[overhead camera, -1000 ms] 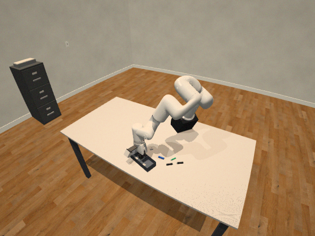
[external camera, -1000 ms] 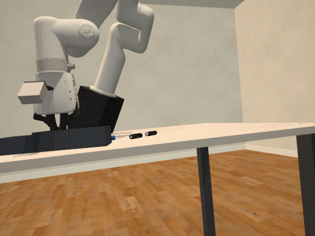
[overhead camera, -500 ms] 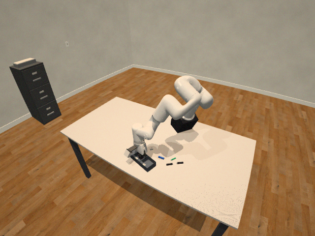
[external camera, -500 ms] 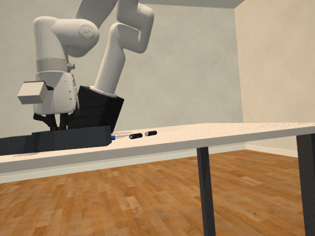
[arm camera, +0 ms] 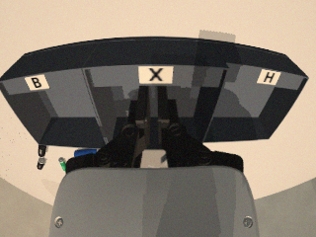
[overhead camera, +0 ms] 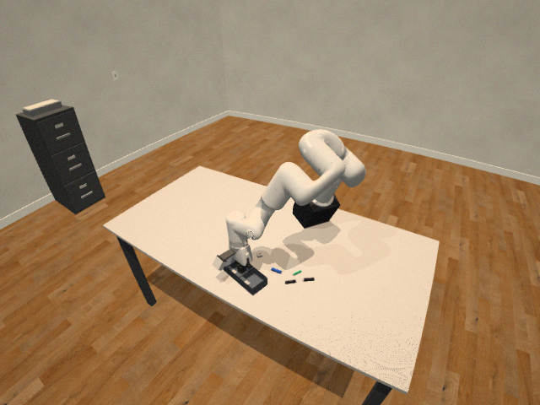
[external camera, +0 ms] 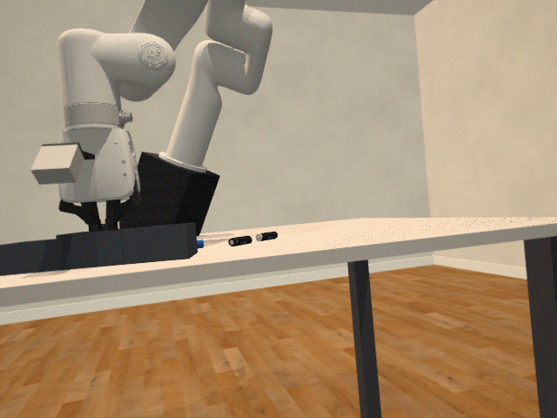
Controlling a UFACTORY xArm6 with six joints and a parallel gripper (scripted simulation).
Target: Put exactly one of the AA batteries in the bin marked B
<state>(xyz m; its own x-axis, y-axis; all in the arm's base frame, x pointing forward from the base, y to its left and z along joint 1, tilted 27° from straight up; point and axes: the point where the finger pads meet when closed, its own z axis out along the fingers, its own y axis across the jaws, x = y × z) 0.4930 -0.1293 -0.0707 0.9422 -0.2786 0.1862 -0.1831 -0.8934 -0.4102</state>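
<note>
My gripper is now 10 mm short of the dark bin row and 10 mm above it. From my hand the other things lie so: blue battery 90 mm behind, 120 mm to the left, 30 mm below; then green cell 120 mm behind, 210 mm to the left, 30 mm below; then white piece 130 mm behind, 30 mm below.
</note>
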